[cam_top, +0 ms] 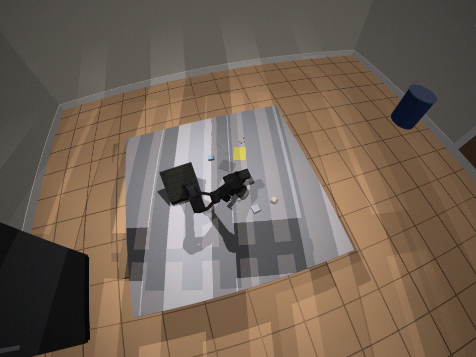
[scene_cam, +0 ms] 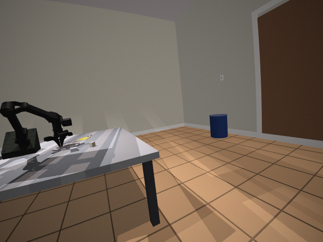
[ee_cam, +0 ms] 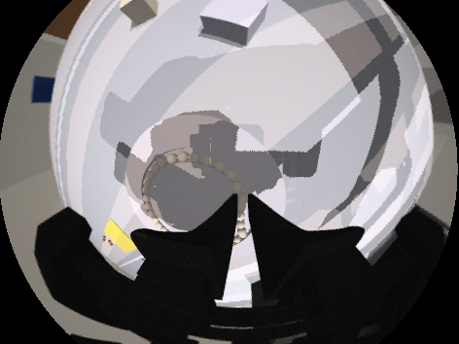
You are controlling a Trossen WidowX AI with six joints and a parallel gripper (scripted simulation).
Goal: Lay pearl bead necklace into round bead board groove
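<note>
The round bead board lies 3 cm ahead of my gripper tip, 5 cm to the left of it and 1 cm below it. The rest, counted from my gripper tip: grey card 4 cm ahead, 23 cm to the left, 2 cm below; beige cube 22 cm ahead, 13 cm to the right; white block 10 cm ahead, 14 cm to the right, 1 cm below.
</note>
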